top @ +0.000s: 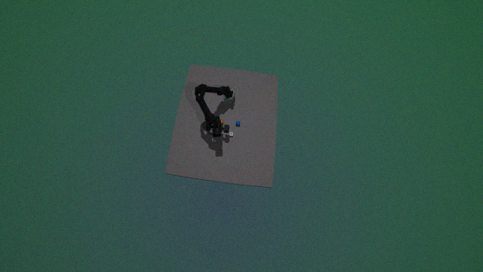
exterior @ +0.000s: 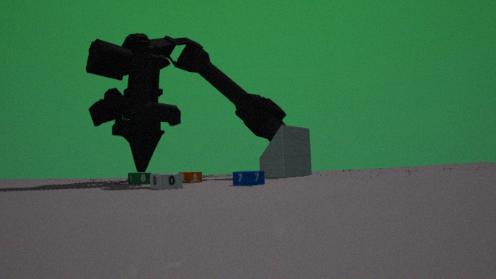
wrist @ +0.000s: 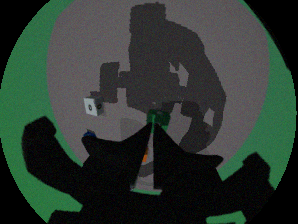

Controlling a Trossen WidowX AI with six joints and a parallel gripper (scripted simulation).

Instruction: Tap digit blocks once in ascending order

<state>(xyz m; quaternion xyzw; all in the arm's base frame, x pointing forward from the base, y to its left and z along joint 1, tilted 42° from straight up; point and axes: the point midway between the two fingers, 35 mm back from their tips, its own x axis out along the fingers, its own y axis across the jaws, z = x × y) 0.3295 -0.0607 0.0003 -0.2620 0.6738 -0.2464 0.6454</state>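
Right now the green block is 1 cm to the right of my gripper tip and 1 cm below it. Round my gripper tip: orange block (9 cm behind, 1 cm to the left, 1 cm below); blue block (16 cm to the left, 10 cm behind, 1 cm below); white block (12 cm to the left, 1 cm below).
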